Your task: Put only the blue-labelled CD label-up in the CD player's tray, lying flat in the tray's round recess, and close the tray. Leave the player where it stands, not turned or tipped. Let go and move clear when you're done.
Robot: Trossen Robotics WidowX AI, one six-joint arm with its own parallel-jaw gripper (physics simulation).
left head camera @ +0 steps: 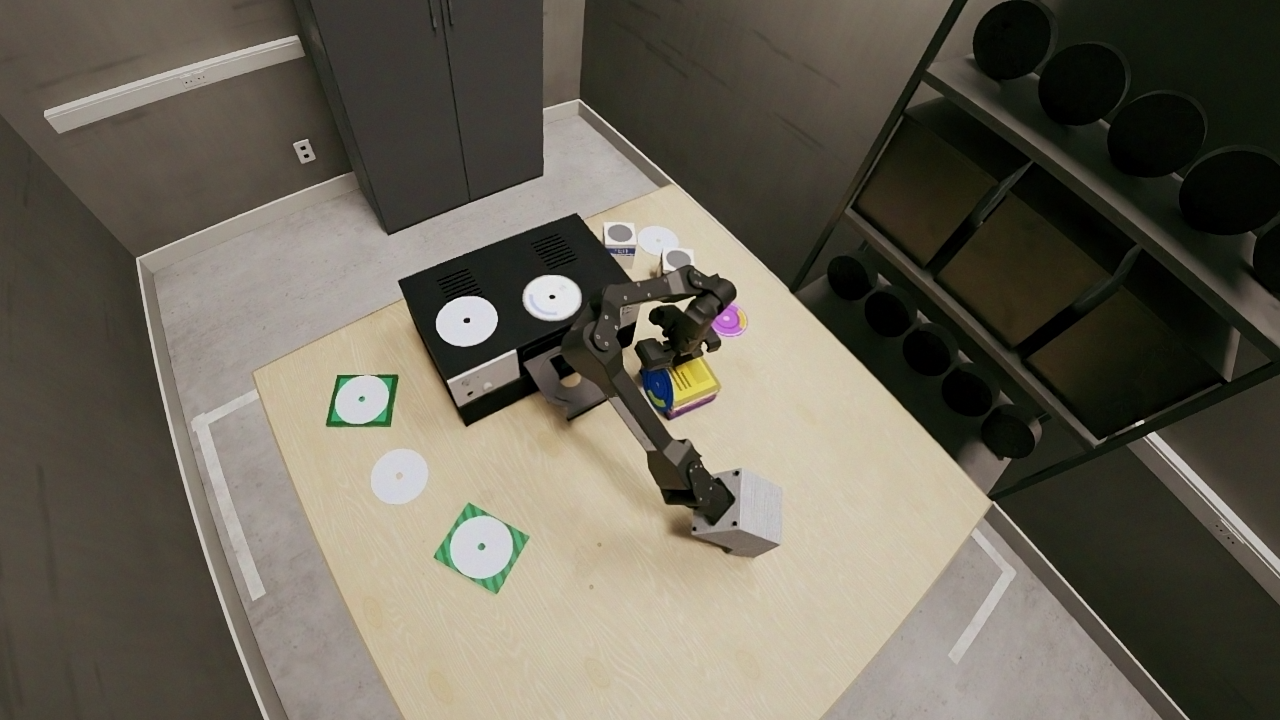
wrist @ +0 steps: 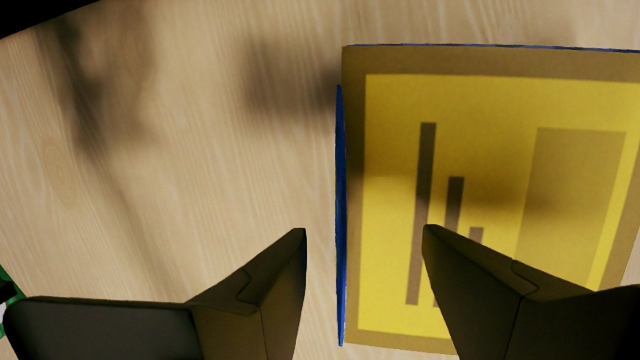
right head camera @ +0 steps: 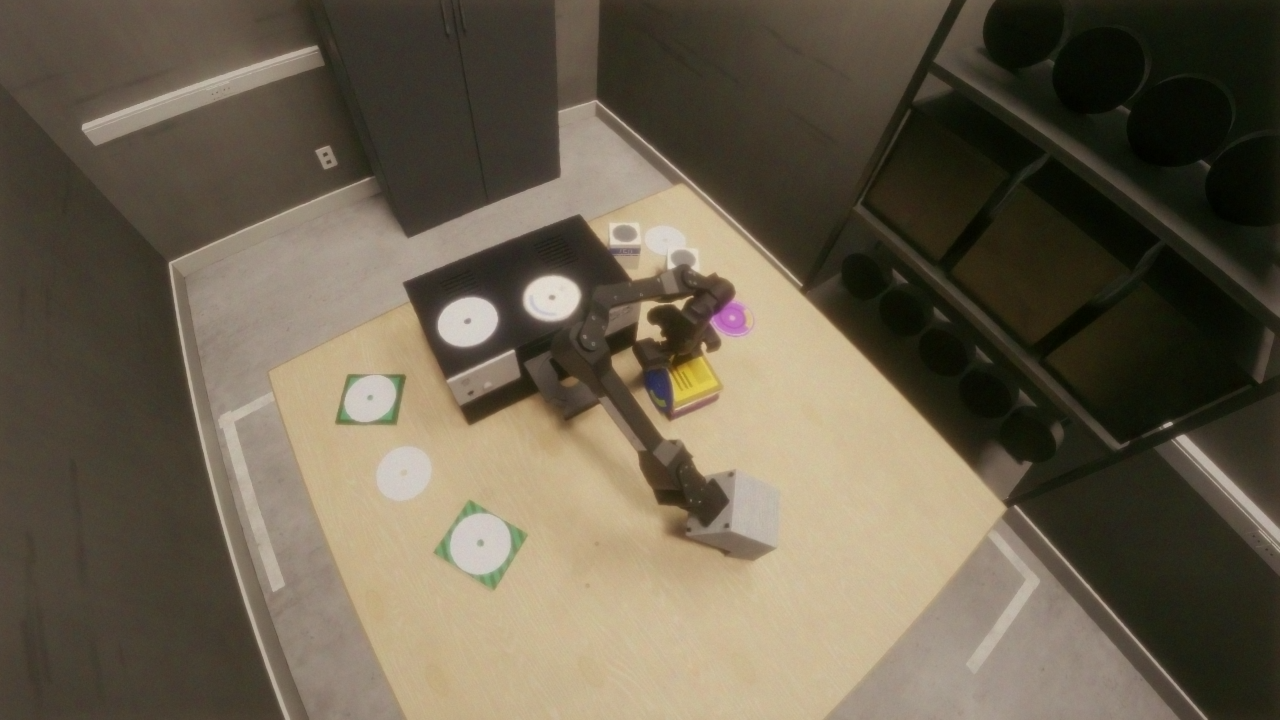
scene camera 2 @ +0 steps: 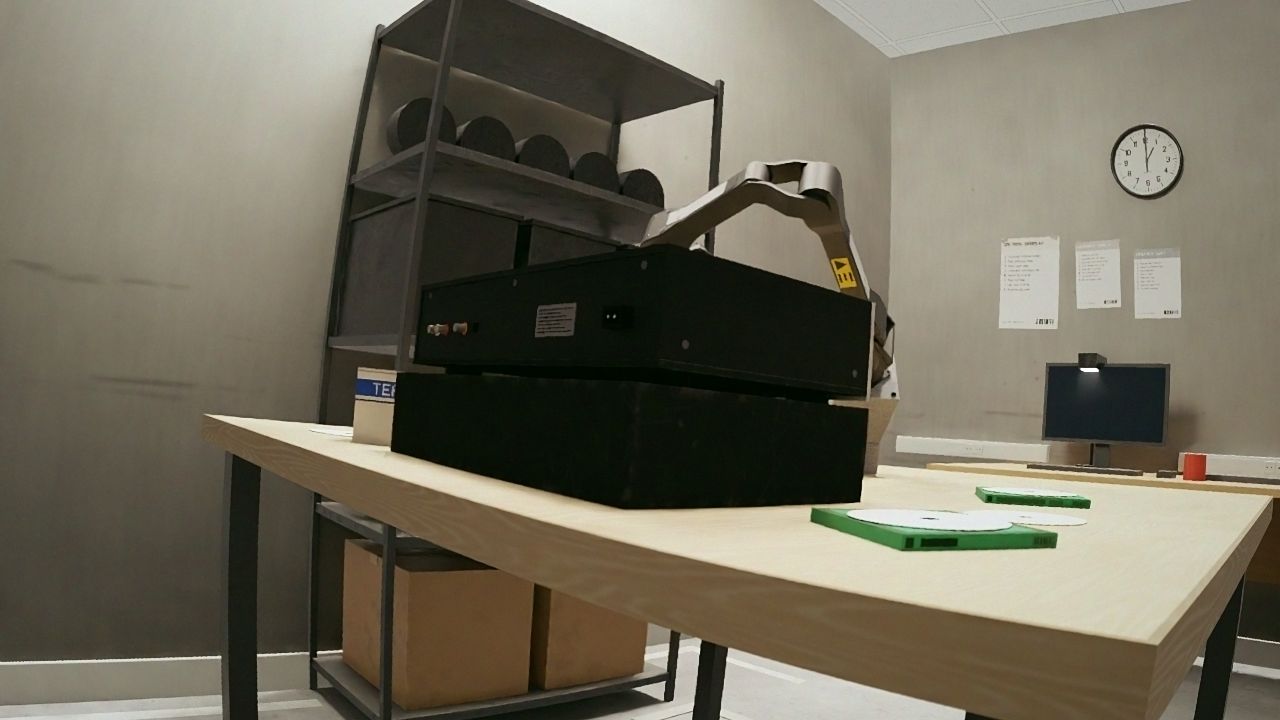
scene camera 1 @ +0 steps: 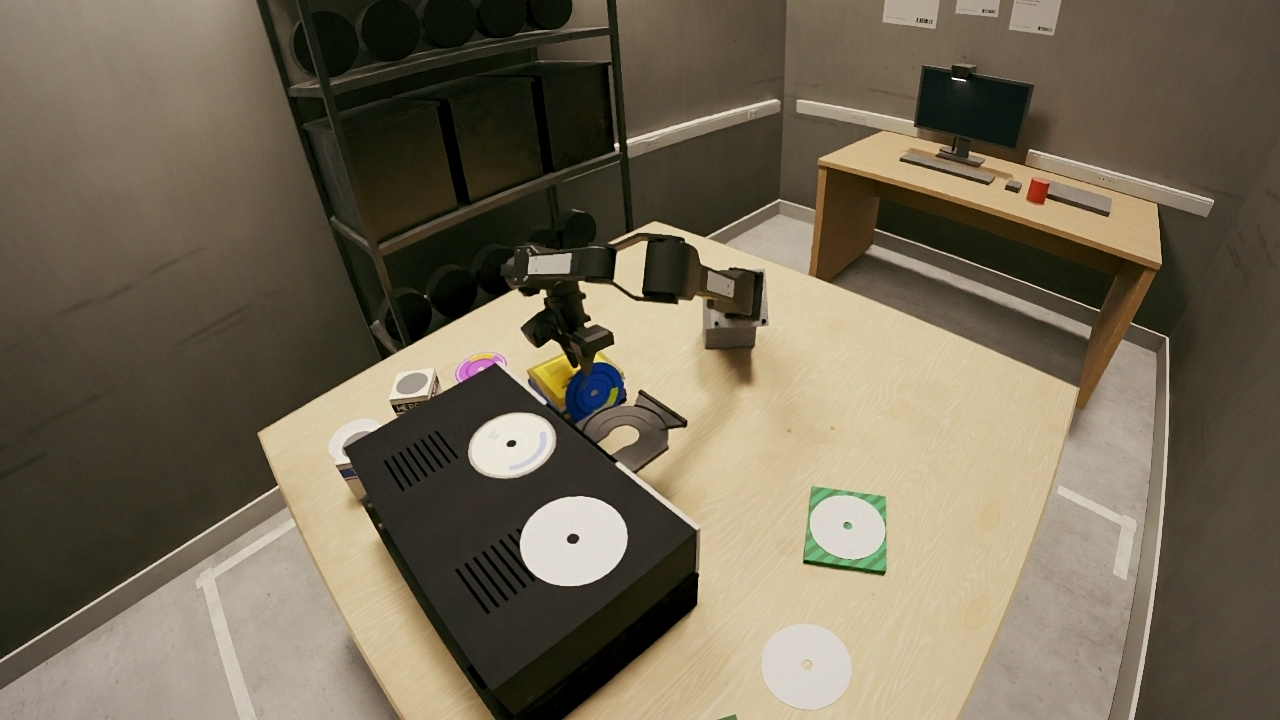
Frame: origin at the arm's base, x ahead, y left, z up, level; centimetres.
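Seen in the pictures: gripper, fingertip midpoint: (left head camera: 665, 368) (wrist: 364, 238) (right head camera: 665, 368) (scene camera 1: 581, 371); arm's base, origin of the base link: (left head camera: 716, 501) (right head camera: 710, 502) (scene camera 1: 738, 298).
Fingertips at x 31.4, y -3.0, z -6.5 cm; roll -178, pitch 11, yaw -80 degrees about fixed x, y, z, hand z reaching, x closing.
Observation:
Offsets run from my fingertips to a thing's top centre. "pt": to the spot under its first point.
The blue-labelled CD @(pt dx -2.7, dy +1.3, dz -5.1 cm) (left head camera: 659, 391) (scene camera 1: 595, 391) stands steeply tilted against the side of a stack of cases with a yellow top @(pt dx -3.1, dy -7.1, dz -3.3 cm) (left head camera: 696, 380) (scene camera 1: 551, 376); in the wrist view the CD @(dx -1.4, dy +1.4, dz +1.2 cm) (wrist: 341, 215) shows nearly edge-on. My gripper (wrist: 364, 238) is partly open and empty, pointing down just above the stack; in the wrist view one fingertip is on each side of the CD's edge line, one over the yellow case. The black CD player (left head camera: 510, 268) (scene camera 1: 447, 501) (scene camera 2: 760, 313) stands on a black block. Its tray @(dx +5.2, dy +21.9, dz +3.9 cm) (left head camera: 554, 394) (scene camera 1: 646, 429) is out, its recess empty. The gripper is hidden in scene camera 2.
Two white discs @(dx +15.2, dy +38.2, dz +9.3 cm) (left head camera: 466, 331) @(dx +17.0, dy +20.5, dz +9.3 cm) (left head camera: 552, 308) lie on the player. Two green cases @(pt dx +11.0, dy +71.2, dz -9.5 cm) (left head camera: 335, 416) @(pt dx -31.3, dy +44.2, dz -9.5 cm) (left head camera: 494, 582) bear white discs, with a loose white disc @(dx -5.5, dy +59.0, dz -10.4 cm) (left head camera: 399, 488) between. A purple disc @(dx +15.6, dy -25.4, dz -10.4 cm) (left head camera: 729, 320) and white boxes @(dx +41.8, dy -3.1, dz -1.0 cm) (left head camera: 619, 238) @(dx +29.9, dy -15.1, dz -1.0 cm) (left head camera: 677, 260) are near the far side edge.

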